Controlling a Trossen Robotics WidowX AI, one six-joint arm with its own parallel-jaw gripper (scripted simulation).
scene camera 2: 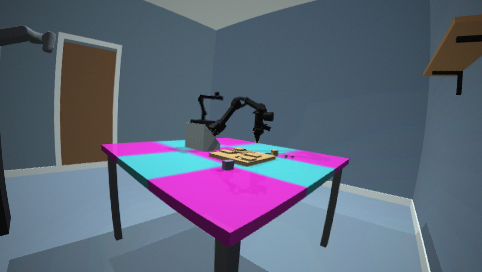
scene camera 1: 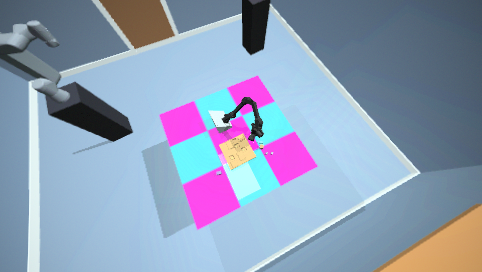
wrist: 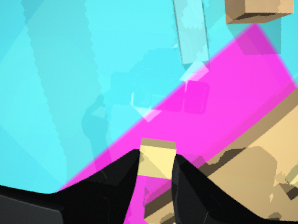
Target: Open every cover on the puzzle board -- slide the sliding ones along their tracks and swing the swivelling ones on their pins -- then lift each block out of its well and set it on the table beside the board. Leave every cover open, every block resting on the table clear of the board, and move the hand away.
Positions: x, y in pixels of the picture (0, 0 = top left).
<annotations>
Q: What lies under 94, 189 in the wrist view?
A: My gripper.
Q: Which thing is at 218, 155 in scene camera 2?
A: A wooden puzzle board.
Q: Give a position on a tan block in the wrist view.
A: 157, 156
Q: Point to a wooden puzzle board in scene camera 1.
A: At 248, 152
</annotations>
